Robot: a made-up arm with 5 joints. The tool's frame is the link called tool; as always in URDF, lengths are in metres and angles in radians. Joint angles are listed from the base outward. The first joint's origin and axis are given. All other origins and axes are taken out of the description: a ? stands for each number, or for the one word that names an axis. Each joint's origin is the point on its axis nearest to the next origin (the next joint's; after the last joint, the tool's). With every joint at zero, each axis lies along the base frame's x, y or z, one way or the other. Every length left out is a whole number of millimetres.
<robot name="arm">
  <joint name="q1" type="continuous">
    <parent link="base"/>
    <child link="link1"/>
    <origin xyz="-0.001 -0.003 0.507" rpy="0 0 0"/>
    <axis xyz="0 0 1"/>
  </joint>
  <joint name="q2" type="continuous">
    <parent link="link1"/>
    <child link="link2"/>
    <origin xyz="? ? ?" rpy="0 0 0"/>
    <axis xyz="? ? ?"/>
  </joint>
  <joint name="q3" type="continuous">
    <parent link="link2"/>
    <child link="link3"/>
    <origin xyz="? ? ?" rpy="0 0 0"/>
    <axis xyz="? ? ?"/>
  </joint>
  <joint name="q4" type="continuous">
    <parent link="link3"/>
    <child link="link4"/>
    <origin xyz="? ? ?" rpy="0 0 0"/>
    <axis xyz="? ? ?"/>
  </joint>
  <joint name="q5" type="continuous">
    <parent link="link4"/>
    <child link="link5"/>
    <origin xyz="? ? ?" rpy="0 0 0"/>
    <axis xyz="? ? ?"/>
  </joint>
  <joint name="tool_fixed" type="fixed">
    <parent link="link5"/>
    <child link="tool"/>
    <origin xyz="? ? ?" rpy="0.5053 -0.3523 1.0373"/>
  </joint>
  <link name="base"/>
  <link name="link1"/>
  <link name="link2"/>
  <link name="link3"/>
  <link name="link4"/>
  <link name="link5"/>
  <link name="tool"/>
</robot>
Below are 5 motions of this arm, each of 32 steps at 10 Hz.
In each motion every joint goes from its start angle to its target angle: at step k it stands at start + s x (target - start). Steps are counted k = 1, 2, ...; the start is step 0. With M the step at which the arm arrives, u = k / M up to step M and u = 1 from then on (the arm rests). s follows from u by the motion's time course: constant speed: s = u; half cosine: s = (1 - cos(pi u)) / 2; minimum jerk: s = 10 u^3 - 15 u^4 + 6 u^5.
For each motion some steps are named. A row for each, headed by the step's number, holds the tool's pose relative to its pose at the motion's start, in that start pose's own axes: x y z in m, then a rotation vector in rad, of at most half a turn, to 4 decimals.
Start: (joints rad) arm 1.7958 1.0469 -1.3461 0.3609 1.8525
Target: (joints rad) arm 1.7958 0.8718 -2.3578 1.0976 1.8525
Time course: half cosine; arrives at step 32
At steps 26, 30, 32:
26: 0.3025 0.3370 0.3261 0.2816 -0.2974 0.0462
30: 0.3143 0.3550 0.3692 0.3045 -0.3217 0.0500
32: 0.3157 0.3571 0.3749 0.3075 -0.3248 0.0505

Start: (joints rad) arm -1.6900 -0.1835 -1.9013 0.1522 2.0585
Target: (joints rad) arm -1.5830 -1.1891 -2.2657 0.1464 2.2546
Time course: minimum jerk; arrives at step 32
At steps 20, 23, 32:
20: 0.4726 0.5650 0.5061 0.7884 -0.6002 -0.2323
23: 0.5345 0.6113 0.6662 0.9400 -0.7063 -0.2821
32: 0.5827 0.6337 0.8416 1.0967 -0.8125 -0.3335

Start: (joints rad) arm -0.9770 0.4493 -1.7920 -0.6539 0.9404
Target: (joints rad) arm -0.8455 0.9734 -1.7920 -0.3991 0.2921
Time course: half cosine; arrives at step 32
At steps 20, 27, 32:
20: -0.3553 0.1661 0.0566 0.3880 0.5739 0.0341
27: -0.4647 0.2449 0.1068 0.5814 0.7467 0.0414
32: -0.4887 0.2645 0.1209 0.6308 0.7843 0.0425

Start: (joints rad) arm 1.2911 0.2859 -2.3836 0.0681 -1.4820
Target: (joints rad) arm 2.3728 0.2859 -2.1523 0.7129 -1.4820
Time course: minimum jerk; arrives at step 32
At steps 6, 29, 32:
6: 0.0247 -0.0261 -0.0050 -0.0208 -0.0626 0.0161
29: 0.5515 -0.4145 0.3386 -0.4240 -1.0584 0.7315
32: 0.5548 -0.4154 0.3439 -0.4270 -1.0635 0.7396

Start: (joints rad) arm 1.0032 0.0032 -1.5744 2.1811 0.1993
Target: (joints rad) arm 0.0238 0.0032 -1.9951 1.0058 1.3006
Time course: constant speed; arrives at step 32
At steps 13, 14, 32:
13: -0.1326 -0.0338 0.1847 -0.5473 -0.8521 -0.2965
14: -0.1471 -0.0331 0.1980 -0.5877 -0.9191 -0.3210
32: -0.4683 0.0953 0.3492 -1.3233 -2.1140 -0.6087

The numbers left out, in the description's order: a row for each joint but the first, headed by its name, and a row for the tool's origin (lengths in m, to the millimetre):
q2: xyz 0.028 -0.023 0, axis 0 1 0
q3: xyz 0.068 0 0.503, axis 0 1 0
q4: xyz 0.107 0 -0.413, axis 0 1 0
q5: xyz 0.102 0 -0.151, axis 0 0 -1
tool: xyz -0.02 -0.012 0

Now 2 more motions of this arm.
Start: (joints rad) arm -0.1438 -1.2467 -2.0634 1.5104 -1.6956
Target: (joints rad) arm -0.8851 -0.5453 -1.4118 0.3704 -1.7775
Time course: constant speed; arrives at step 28
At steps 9, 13, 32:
9: -0.1291 -0.1841 -0.1733 0.2521 0.0162 -0.0269
13: -0.1742 -0.2238 -0.2767 0.3633 0.0198 -0.0430
32: -0.2443 -0.1214 -0.6675 0.7729 0.0154 -0.1281

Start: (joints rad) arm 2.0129 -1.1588 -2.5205 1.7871 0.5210
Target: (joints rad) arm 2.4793 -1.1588 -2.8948 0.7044 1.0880
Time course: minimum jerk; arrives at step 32
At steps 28, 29, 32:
28: -0.1319 -0.1274 0.4206 -0.3872 -1.6775 0.0112
29: -0.1355 -0.1283 0.4242 -0.3896 -1.6932 0.0106
32: -0.1383 -0.1291 0.4270 -0.3915 -1.7058 0.0101

